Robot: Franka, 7 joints.
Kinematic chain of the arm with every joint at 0, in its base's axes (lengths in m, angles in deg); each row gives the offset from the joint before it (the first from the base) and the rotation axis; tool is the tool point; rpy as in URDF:
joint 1: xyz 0 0 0.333 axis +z
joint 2: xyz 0 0 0 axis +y
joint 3: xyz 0 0 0.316 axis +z
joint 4: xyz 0.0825 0 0 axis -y
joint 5: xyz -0.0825 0 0.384 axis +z
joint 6: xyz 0 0 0 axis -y
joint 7: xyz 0.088 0 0 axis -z
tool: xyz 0 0 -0.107 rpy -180 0 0
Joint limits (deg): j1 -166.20..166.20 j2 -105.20..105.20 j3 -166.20..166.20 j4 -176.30..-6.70 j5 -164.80..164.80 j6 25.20..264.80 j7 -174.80..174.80
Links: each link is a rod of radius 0.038 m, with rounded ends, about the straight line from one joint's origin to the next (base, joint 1, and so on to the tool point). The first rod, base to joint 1, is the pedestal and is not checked.
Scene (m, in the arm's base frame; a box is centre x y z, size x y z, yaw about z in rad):
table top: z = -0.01
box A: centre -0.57 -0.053 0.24 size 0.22 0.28 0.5 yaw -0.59
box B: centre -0.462 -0.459 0.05 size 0.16 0.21 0.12 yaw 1
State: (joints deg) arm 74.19 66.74 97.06 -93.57 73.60 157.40 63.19
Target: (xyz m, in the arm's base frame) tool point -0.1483 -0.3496 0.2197
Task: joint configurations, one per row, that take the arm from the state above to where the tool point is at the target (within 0.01 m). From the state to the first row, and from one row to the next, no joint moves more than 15 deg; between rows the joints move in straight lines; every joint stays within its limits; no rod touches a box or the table.
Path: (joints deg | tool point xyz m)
1: 69.57 74.25 110.89 -105.86 85.94 153.66 68.81 | -0.4718 0.3843 0.5818
2: 64.94 81.76 124.72 -118.16 98.27 149.92 74.43 | -0.4027 0.2922 0.6613
3: 60.32 89.27 138.54 -130.45 110.61 146.18 80.05 | -0.2975 0.2059 0.7223
4: 55.69 96.78 152.37 -142.75 122.95 142.44 85.67 | -0.1816 0.1204 0.7442
5: 51.07 104.28 166.20 -155.04 135.29 138.70 91.29 | -0.0848 0.0346 0.7220
6: 63.98 100.74 153.99 -155.17 126.95 140.97 87.28 | -0.1747 0.0199 0.6880
7: 76.90 97.20 141.78 -155.30 118.61 143.24 83.26 | -0.2490 -0.0325 0.6359
8: 89.81 93.66 129.57 -155.43 110.27 145.50 79.25 | -0.2933 -0.1104 0.5682
9: 102.73 90.11 117.36 -155.56 101.93 147.77 75.23 | -0.3005 -0.1968 0.4882
10: 115.65 86.57 105.15 -155.69 93.59 150.04 71.22 | -0.2719 -0.2741 0.4003
11: 128.56 83.03 92.94 -155.82 85.26 152.31 67.20 | -0.2166 -0.3278 0.3092
12: 141.48 79.49 80.73 -155.95 76.92 154.58 63.19 | -0.1483 -0.3496 0.2197

